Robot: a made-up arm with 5 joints. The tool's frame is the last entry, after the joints.
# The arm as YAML. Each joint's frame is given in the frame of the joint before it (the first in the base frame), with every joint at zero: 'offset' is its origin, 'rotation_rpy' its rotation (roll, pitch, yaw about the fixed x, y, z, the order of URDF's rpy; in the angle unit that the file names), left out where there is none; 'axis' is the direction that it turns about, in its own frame. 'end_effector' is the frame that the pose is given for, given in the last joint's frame.
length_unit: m
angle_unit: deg
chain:
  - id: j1
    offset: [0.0, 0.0, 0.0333]
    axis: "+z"
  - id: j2
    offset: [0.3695, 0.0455, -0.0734]
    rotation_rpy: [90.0, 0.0, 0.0]
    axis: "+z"
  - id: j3
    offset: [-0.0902, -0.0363, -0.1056]
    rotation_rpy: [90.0, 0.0, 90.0]
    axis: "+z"
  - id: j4
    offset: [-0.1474, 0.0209, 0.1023]
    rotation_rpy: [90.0, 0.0, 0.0]
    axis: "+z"
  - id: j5
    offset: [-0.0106, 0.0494, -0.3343]
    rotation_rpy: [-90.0, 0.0, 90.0]
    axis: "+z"
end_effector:
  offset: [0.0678, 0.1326, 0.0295]
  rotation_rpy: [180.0, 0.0, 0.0]
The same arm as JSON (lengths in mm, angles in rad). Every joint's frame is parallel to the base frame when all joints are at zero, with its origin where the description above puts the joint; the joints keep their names.
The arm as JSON. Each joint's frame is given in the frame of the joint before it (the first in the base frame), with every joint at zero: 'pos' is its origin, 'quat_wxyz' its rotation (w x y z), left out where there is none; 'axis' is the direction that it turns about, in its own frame. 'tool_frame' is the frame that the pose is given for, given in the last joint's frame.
{"length_unit": "mm", "angle_unit": "rad", "joints": [
  {"joint": "j1", "pos": [0.0, 0.0, 33.3], "axis": [0.0, 0.0, 1.0]},
  {"joint": "j2", "pos": [369.5, 45.5, -73.4], "axis": [0.0, -1.0, 0.0]},
  {"joint": "j3", "pos": [-90.2, 105.6, -36.3], "axis": [1.0, 0.0, 0.0]},
  {"joint": "j4", "pos": [102.3, -20.9, -147.4], "axis": [0.0, 1.0, 0.0]},
  {"joint": "j5", "pos": [49.4, -334.3, -10.6], "axis": [0.0, 0.0, -1.0]}
], "tool_frame": {"pos": [67.8, -132.6, -29.5]}}

